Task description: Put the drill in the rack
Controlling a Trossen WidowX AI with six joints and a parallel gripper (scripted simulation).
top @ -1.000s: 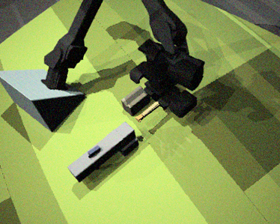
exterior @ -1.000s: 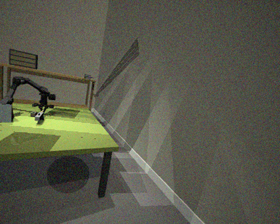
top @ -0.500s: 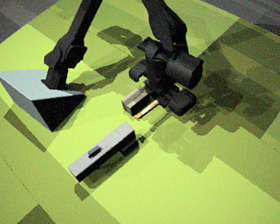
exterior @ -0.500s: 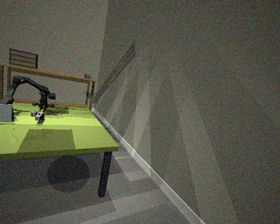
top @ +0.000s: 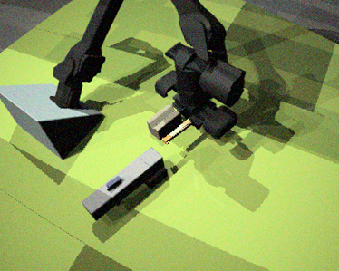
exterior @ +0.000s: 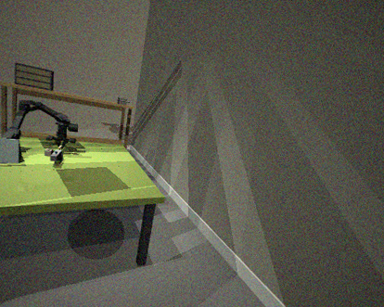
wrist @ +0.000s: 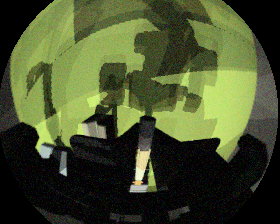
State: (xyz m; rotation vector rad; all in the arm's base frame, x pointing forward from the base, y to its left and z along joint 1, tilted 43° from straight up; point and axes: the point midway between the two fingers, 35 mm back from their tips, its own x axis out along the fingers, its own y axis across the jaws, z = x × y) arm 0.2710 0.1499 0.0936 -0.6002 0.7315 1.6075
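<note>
The drill is 4 cm to the right of my gripper tip and 4 cm above it. Also, from my gripper tip: rack 7 cm behind, 3 cm to the right, 1 cm below; then blue key 23 cm to the right, 2 cm above; then long grey housing 20 cm to the right, 1 cm above.
</note>
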